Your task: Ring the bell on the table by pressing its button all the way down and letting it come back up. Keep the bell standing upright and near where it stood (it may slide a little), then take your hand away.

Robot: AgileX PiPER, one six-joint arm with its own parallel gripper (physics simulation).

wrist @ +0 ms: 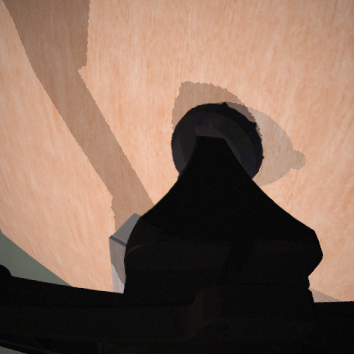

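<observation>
The bell (pixel 217 117) shows as a dark round shape standing upright on the wood-grained table, with its shadow to the right. My gripper (pixel 207 153) is shut, its fingers together in one black tip. The tip overlaps the middle of the bell in the wrist view and hides the bell's button and lower part. Whether the tip touches the button, and how far down the button is, cannot be told.
A grey block-like object (pixel 118 255) stands on the table (pixel 280 60) to the left of the gripper, partly hidden by it. A broad arm shadow crosses the upper left. The table's edge shows at the lower left, with grey-green floor (pixel 25 265) beyond.
</observation>
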